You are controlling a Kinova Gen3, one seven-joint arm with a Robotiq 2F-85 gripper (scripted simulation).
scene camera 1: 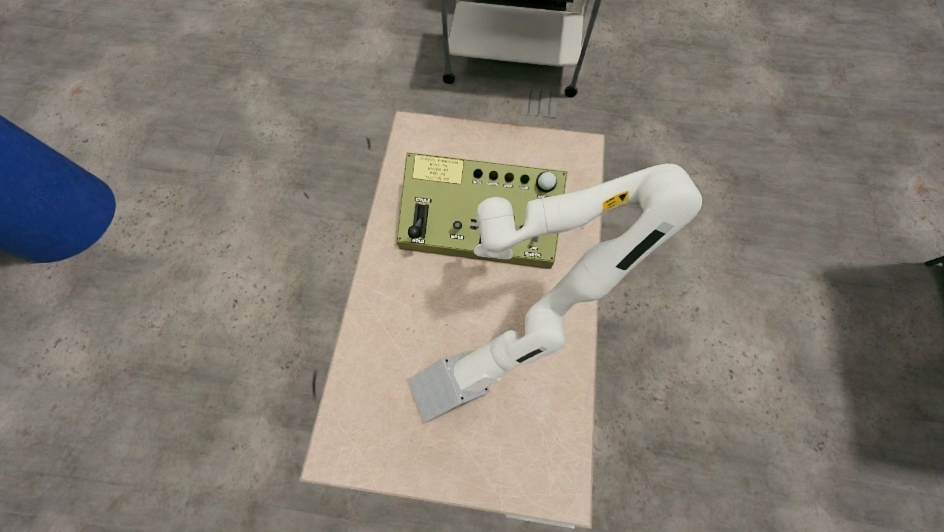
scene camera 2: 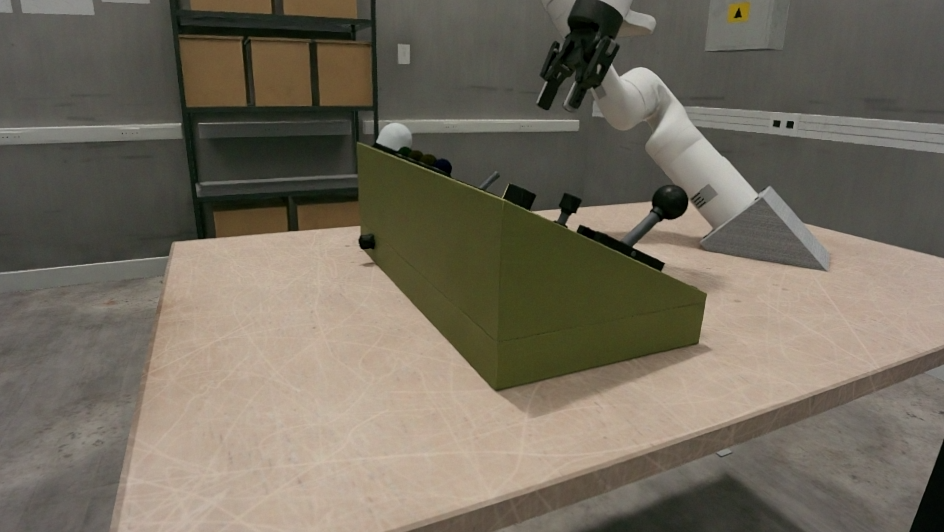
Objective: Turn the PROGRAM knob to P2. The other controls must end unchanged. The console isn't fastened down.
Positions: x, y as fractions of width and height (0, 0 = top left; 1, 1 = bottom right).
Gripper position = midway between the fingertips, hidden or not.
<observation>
I see my gripper (scene camera 2: 0.59, 0.21) and an olive-green console (scene camera 2: 0.55, 0.56).
The olive-green console shows as well in scene camera 1 (scene camera 1: 0.47, 0.36).
</observation>
